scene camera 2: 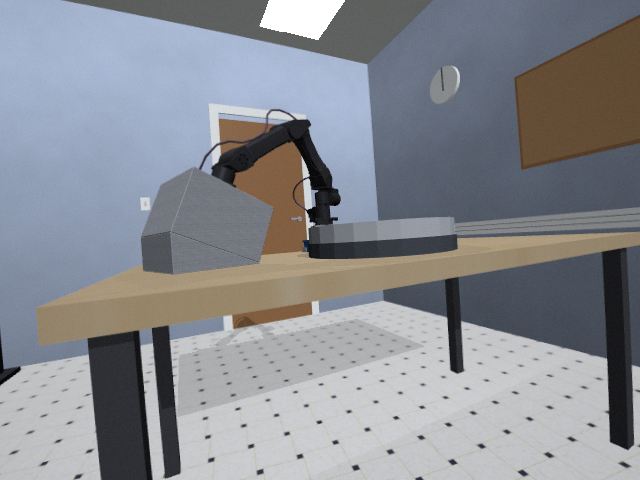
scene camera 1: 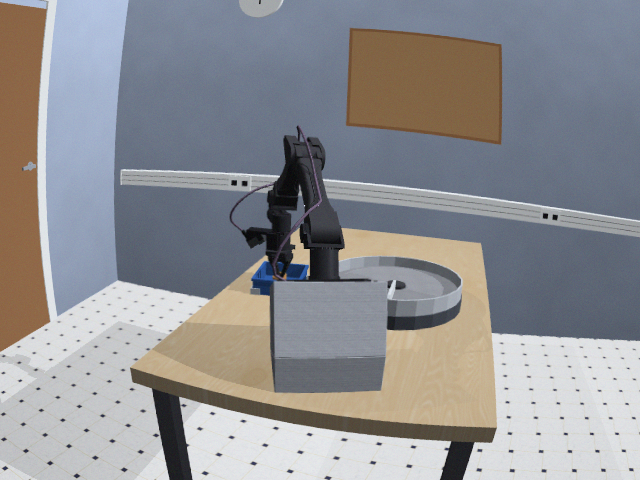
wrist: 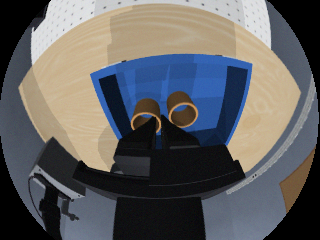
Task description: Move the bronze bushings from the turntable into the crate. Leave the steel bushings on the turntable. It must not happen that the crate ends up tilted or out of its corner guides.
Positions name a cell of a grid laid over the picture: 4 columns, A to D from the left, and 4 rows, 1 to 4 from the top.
Labels:
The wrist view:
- my gripper: B2
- bronze bushing: C2
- blue crate: C2

